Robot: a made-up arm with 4 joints.
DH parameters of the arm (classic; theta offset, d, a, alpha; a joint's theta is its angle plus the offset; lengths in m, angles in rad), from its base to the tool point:
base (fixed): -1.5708 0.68 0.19 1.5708
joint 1: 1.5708 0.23 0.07 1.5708
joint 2: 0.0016 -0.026 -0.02 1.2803
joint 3: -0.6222 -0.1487 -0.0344 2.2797
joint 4: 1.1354 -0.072 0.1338 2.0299
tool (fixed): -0.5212 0.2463 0 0
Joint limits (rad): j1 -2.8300..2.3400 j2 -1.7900..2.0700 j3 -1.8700..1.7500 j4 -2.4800..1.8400
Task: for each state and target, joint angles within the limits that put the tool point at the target. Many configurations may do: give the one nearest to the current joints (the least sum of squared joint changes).
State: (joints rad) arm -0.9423 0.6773 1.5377 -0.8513
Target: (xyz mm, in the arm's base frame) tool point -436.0 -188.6 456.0
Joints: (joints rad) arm -1.0516 0.3111 1.4034 -0.9640
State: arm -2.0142 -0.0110 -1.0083 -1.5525
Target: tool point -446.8 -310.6 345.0
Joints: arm -2.4369 -0.2007 -0.6381 -2.0938
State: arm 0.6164 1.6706 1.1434 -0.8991
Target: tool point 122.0 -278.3 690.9
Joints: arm 0.6171 2.0298 1.7401 -1.3527
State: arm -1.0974 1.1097 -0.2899 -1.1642
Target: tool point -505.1 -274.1 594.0
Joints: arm -0.8717 0.9974 0.4042 -0.7631
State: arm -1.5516 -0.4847 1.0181 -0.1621
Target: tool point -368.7 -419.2 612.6
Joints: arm -1.0623 0.3112 0.9917 -0.1640
